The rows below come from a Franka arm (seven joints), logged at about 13 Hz.
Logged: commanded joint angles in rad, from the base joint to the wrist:
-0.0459, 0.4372, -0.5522, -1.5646, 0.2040, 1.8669, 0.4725
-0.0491, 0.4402, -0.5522, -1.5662, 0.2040, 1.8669, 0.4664
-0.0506, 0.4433, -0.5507, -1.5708, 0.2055, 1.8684, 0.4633
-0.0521, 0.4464, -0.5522, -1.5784, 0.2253, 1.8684, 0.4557
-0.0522, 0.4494, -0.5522, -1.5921, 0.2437, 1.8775, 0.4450
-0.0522, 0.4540, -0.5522, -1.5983, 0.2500, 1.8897, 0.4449
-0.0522, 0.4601, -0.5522, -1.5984, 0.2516, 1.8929, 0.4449
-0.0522, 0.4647, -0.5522, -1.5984, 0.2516, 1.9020, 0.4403
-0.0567, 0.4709, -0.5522, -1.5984, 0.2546, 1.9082, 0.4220
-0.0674, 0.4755, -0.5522, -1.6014, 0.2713, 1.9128, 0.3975
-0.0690, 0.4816, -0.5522, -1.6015, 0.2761, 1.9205, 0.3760
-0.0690, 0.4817, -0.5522, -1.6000, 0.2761, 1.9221, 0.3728
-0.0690, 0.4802, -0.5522, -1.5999, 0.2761, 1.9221, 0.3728
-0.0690, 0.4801, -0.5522, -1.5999, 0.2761, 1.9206, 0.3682
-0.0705, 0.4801, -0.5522, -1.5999, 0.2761, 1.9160, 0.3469
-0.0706, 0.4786, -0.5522, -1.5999, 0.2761, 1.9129, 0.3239
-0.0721, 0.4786, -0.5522, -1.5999, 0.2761, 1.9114, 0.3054
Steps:
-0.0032, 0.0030, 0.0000, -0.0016, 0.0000, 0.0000, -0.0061
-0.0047, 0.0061, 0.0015, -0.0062, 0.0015, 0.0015, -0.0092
-0.0062, 0.0092, 0.0000, -0.0138, 0.0213, 0.0015, -0.0168
-0.0063, 0.0122, 0.0000, -0.0275, 0.0397, 0.0106, -0.0275
-0.0063, 0.0168, 0.0000, -0.0337, 0.0460, 0.0228, -0.0276
-0.0063, 0.0229, 0.0000, -0.0338, 0.0476, 0.0260, -0.0276
-0.0063, 0.0275, 0.0000, -0.0338, 0.0476, 0.0351, -0.0322
-0.0108, 0.0337, 0.0000, -0.0338, 0.0506, 0.0413, -0.0505
-0.0215, 0.0383, 0.0000, -0.0368, 0.0673, 0.0459, -0.0750
-0.0231, 0.0444, 0.0000, -0.0369, 0.0721, 0.0536, -0.0965
-0.0231, 0.0445, 0.0000, -0.0354, 0.0721, 0.0552, -0.0997
-0.0231, 0.0430, 0.0000, -0.0353, 0.0721, 0.0552, -0.0997
-0.0231, 0.0429, 0.0000, -0.0353, 0.0721, 0.0537, -0.1043
-0.0246, 0.0429, 0.0000, -0.0353, 0.0721, 0.0491, -0.1256
-0.0247, 0.0414, 0.0000, -0.0353, 0.0721, 0.0460, -0.1486
-0.0262, 0.0414, 0.0000, -0.0353, 0.0721, 0.0445, -0.1671

